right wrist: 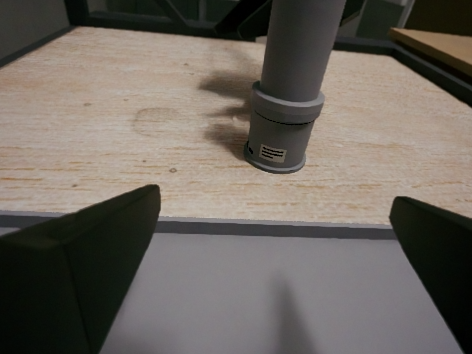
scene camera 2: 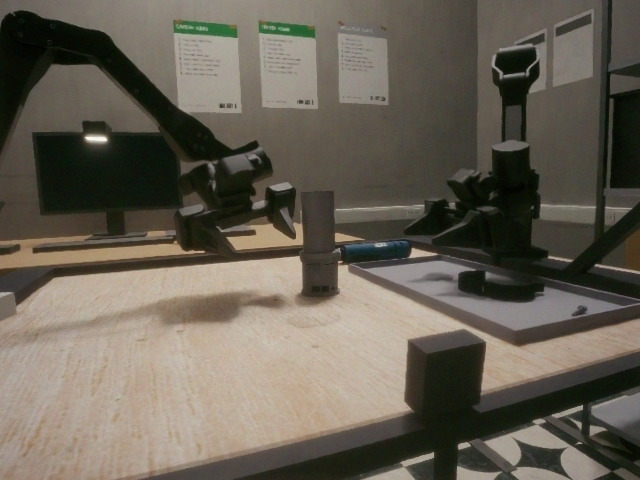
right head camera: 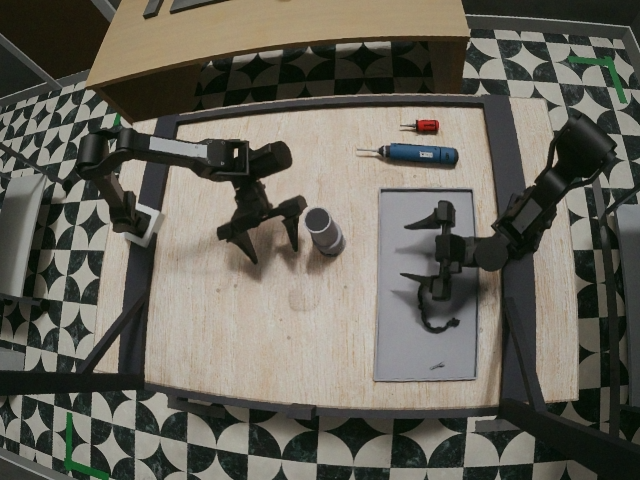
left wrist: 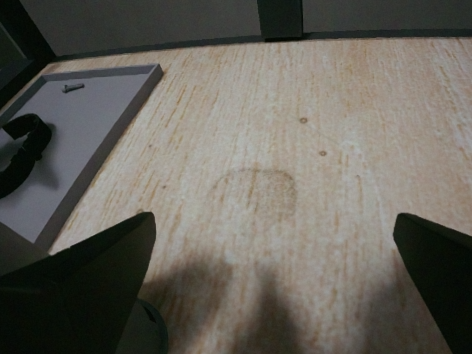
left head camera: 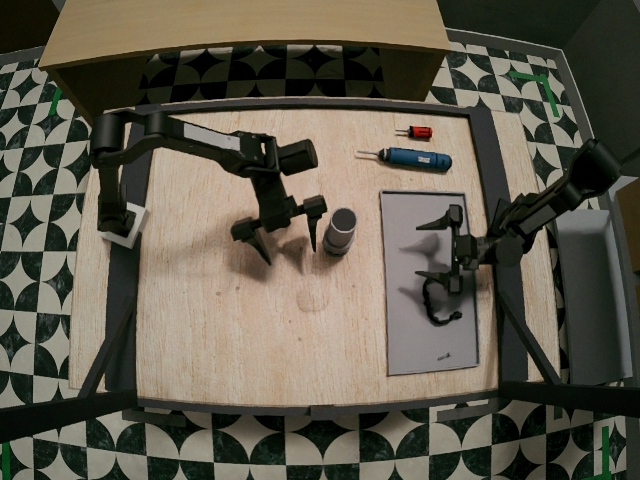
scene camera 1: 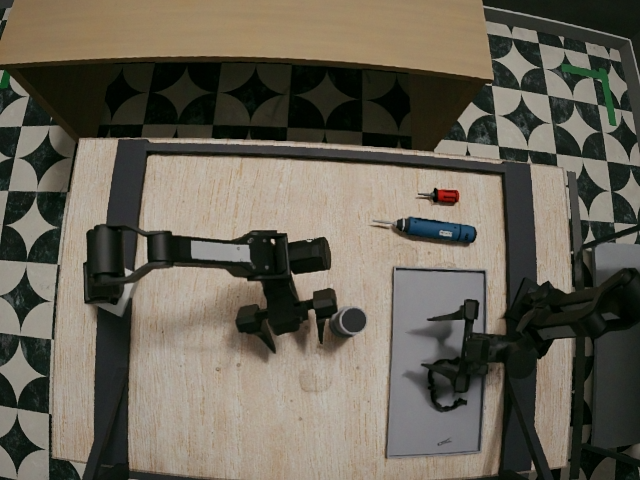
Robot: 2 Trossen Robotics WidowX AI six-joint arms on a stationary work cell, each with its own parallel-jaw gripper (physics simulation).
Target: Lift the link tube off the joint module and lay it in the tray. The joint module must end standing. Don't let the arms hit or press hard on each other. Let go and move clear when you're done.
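Frame: origin at the left arm's base, x ahead, y left, z up, level; metres.
Seen in the pictures: left gripper, fingertip midpoint: (right wrist: 225,32) (scene camera 2: 267,246) (right head camera: 276,257) (left wrist: 276,224) (left head camera: 292,258) (scene camera 1: 298,347); right gripper, fingertip midpoint: (right wrist: 275,201) (scene camera 2: 417,237) (right head camera: 402,250) (left head camera: 415,250) (scene camera 1: 424,342); left arm's base, origin of the base link: (right head camera: 139,223) (left head camera: 121,221) (scene camera 1: 109,286); right arm's base, origin of the base link: (scene camera 2: 512,247) (left head camera: 512,223) (scene camera 1: 534,306).
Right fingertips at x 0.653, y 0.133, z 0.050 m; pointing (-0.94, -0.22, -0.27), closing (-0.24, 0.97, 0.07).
Observation:
Pixels of each thing's middle, then the offset from my right fingertips to it. "spot": a spot on its surface instead.
- grey link tube, body centre: (right wrist: 300,38) (scene camera 2: 318,224) (scene camera 1: 350,321) (right head camera: 322,228) (left head camera: 341,228) dx -0.159, dy -0.013, dz +0.027 m
- joint module, body centre: (left wrist: 91,338) (right wrist: 280,127) (scene camera 2: 320,272) (right head camera: 329,239) (left head camera: 337,239) dx -0.159, dy -0.013, dz -0.050 m
- tray, body centre: (scene camera 2: 465,283) (right head camera: 429,281) (scene camera 1: 439,363) (left head camera: 432,278) dx +0.071, dy -0.026, dz -0.074 m
- black curved piece, surface spot: (scene camera 2: 501,290) (scene camera 1: 434,403) spot: dx +0.089, dy -0.112, dz -0.064 m
- small screw-like part, body centre: (scene camera 2: 578,311) (left wrist: 72,87) (left head camera: 444,356) dx +0.150, dy -0.189, dz -0.074 m
- blue driver, body centre: (scene camera 1: 425,227) (scene camera 2: 361,252) (right head camera: 408,152) (left head camera: 405,156) dx -0.062, dy +0.241, dz -0.062 m
- red screwdriver, body centre: (scene camera 1: 438,195) (right head camera: 419,125) (left head camera: 413,131) dx -0.057, dy +0.325, dz -0.067 m
The grey link tube (left head camera: 342,228) (right head camera: 321,227) (scene camera 2: 318,222) (right wrist: 300,55) stands upright on the joint module (scene camera 2: 320,277) (right wrist: 280,139), which stands on the table left of the tray (left head camera: 413,356) (right head camera: 403,356) (scene camera 2: 390,281). My left gripper (left head camera: 292,258) (right head camera: 275,256) (scene camera 2: 263,246) (left wrist: 276,224) is open and empty, above the table just left of the tube; its right finger is close to the tube. My right gripper (left head camera: 416,250) (right head camera: 403,251) (scene camera 2: 419,237) (right wrist: 275,201) is open and empty above the tray, its fingers pointing toward the tube, some distance away.
A black curved piece (scene camera 1: 436,403) (scene camera 2: 501,290) and a small screw-like part (left head camera: 444,356) (left wrist: 73,87) lie in the tray. A blue driver (left head camera: 418,159) (right head camera: 421,153) and a red screwdriver (left head camera: 421,132) (right head camera: 428,126) lie behind the tray.

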